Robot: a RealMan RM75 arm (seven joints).
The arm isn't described. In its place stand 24 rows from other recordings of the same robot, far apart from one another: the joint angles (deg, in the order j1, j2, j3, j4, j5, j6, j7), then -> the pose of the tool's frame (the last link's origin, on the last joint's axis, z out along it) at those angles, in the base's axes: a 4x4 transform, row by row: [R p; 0 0 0 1], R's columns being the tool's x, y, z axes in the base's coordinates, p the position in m.
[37.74 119.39 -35.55 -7.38 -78.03 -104.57 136.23] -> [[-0.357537 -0.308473 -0.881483 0.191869], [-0.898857 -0.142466 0.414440 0.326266], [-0.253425 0.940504 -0.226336 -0.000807], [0 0 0 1]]
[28.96 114.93 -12.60 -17.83 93.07 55.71 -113.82] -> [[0.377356 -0.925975 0.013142 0.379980], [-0.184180 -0.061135 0.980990 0.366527], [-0.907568 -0.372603 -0.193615 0.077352], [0 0 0 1]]
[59.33 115.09 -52.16 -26.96 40.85 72.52 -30.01] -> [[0.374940 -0.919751 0.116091 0.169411], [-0.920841 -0.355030 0.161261 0.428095], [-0.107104 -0.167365 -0.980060 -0.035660], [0 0 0 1]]
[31.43 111.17 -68.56 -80.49 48.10 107.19 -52.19] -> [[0.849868 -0.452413 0.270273 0.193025], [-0.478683 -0.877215 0.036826 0.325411], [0.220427 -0.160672 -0.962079 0.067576], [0 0 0 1]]
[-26.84 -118.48 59.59 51.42 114.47 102.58 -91.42] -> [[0.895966 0.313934 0.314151 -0.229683], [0.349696 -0.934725 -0.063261 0.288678], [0.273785 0.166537 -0.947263 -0.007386], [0 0 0 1]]
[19.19 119.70 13.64 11.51 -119.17 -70.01 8.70] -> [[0.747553 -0.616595 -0.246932 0.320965], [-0.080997 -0.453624 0.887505 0.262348], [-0.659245 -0.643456 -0.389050 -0.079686], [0 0 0 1]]
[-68.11 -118.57 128.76 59.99 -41.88 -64.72 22.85] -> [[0.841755 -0.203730 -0.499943 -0.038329], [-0.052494 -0.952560 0.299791 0.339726], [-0.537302 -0.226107 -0.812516 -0.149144], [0 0 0 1]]
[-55.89 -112.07 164.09 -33.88 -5.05 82.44 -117.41] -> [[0.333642 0.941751 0.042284 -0.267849], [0.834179 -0.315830 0.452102 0.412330], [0.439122 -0.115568 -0.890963 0.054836], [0 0 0 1]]
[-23.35 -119.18 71.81 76.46 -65.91 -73.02 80.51] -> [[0.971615 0.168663 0.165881 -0.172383], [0.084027 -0.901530 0.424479 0.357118], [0.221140 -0.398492 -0.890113 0.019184], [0 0 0 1]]
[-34.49 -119.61 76.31 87.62 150.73 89.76 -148.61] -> [[0.790803 0.479633 -0.380240 -0.149236], [0.604671 -0.708507 0.363855 0.364639], [-0.094886 -0.517658 -0.850310 0.030431], [0 0 0 1]]
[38.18 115.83 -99.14 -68.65 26.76 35.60 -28.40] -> [[0.978075 -0.175896 0.111487 0.121271], [-0.199104 -0.632901 0.748194 0.436137], [-0.061044 -0.753988 -0.654046 -0.026498], [0 0 0 1]]
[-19.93 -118.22 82.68 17.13 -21.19 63.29 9.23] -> [[0.861590 0.505359 -0.047704 -0.367762], [-0.112345 0.281494 0.952964 0.333340], [0.495017 -0.815704 0.299307 0.074597], [0 0 0 1]]
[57.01 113.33 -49.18 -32.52 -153.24 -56.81 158.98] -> [[0.365484 -0.870604 0.329348 0.208205], [-0.852935 -0.171558 0.493020 0.475574], [-0.372723 -0.461104 -0.805271 0.020797], [0 0 0 1]]
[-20.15 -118.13 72.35 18.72 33.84 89.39 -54.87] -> [[0.266676 0.703582 0.658678 -0.268677], [-0.060865 -0.669769 0.740071 0.308375], [0.961863 -0.237449 -0.135788 0.024499], [0 0 0 1]]
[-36.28 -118.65 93.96 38.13 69.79 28.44 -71.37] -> [[0.914245 0.375791 0.151452 -0.196151], [0.178241 -0.708733 0.682589 0.418746], [0.363850 -0.597059 -0.714937 -0.072251], [0 0 0 1]]
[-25.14 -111.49 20.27 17.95 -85.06 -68.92 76.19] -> [[-0.089660 0.982616 0.162561 -0.371120], [0.421287 -0.110481 0.900173 0.339539], [0.902485 0.149194 -0.404057 0.071837], [0 0 0 1]]
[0.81 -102.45 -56.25 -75.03 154.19 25.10 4.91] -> [[0.828415 0.522266 0.202403 -0.251862], [0.030117 -0.402371 0.914981 0.296484], [0.559304 -0.751888 -0.349060 0.013291], [0 0 0 1]]
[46.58 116.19 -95.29 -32.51 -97.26 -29.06 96.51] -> [[0.963151 -0.264700 0.047692 0.189204], [-0.240795 -0.769622 0.591354 0.441340], [-0.119827 -0.581047 -0.805001 -0.075903], [0 0 0 1]]
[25.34 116.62 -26.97 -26.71 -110.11 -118.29 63.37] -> [[0.570831 -0.256310 -0.780036 0.261834], [-0.156053 -0.966578 0.203406 0.253840], [-0.806101 0.005616 -0.591751 0.031734], [0 0 0 1]]
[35.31 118.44 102.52 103.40 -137.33 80.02 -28.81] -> [[0.930511 -0.365620 -0.021717 0.047588], [-0.290451 -0.772728 0.564384 0.361575], [-0.223131 -0.518858 -0.825227 0.061868], [0 0 0 1]]
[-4.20 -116.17 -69.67 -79.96 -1.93 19.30 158.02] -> [[0.655963 0.715277 -0.241020 -0.250815], [0.517481 -0.193720 0.833479 0.330316], [0.549478 -0.671454 -0.497215 -0.024628], [0 0 0 1]]
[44.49 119.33 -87.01 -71.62 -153.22 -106.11 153.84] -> [[0.564587 -0.510283 0.648732 0.157978], [-0.617464 -0.782694 -0.078281 0.331128], [0.547704 -0.356372 -0.756981 -0.017277], [0 0 0 1]]
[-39.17 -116.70 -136.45 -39.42 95.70 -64.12 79.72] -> [[0.520120 0.759908 0.389890 -0.209160], [0.363243 -0.609966 0.704270 0.436068], [0.773000 -0.224680 -0.593287 0.053492], [0 0 0 1]]
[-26.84 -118.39 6.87 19.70 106.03 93.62 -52.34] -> [[0.554110 0.620010 0.555472 -0.302149], [-0.008580 -0.662990 0.748579 0.310651], [0.832399 -0.419561 -0.362051 0.034469], [0 0 0 1]]
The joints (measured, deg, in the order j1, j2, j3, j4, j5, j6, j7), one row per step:
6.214, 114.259, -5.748, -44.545, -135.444, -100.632, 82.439
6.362, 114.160, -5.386, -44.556, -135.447, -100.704, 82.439
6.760, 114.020, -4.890, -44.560, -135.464, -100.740, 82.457
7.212, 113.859, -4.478, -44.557, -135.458, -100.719, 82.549
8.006, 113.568, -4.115, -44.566, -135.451, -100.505, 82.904
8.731, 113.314, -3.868, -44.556, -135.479, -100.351, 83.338
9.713, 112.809, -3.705, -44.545, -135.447, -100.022, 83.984
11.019, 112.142, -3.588, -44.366, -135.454, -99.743, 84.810
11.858, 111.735, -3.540, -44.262, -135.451, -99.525, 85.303
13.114, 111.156, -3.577, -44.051, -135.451, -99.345, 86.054
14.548, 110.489, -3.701, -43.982, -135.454, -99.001, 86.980
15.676, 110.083, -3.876, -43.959, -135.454, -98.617, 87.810
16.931, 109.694, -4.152, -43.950, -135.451, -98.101, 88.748
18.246, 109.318, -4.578, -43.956, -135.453, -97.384, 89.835
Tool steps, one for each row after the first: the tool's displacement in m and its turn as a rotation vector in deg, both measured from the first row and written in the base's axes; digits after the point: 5 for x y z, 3 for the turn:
0.00000, 0.00080, 0.00135, 0.312, -0.022, 0.042
-0.00037, 0.00335, 0.00321, 0.750, -0.078, 0.240
-0.00083, 0.00644, 0.00513, 1.153, -0.144, 0.443
-0.00155, 0.01227, 0.00812, 1.598, -0.318, 0.694
-0.00247, 0.01756, 0.01049, 1.877, -0.358, 0.886
-0.00341, 0.02512, 0.01485, 2.242, -0.620, 1.128
-0.00539, 0.03499, 0.01972, 2.515, -0.726, 1.584
-0.00680, 0.04139, 0.02273, 2.696, -0.831, 1.898
-0.00962, 0.05086, 0.02653, 2.792, -0.811, 2.482
-0.01285, 0.06186, 0.03152, 2.936, -1.023, 3.058
-0.01567, 0.07059, 0.03461, 3.023, -1.126, 3.397
-0.01903, 0.08038, 0.03758, 3.095, -1.260, 3.743
-0.02262, 0.09084, 0.04041, 3.140, -1.465, 3.973

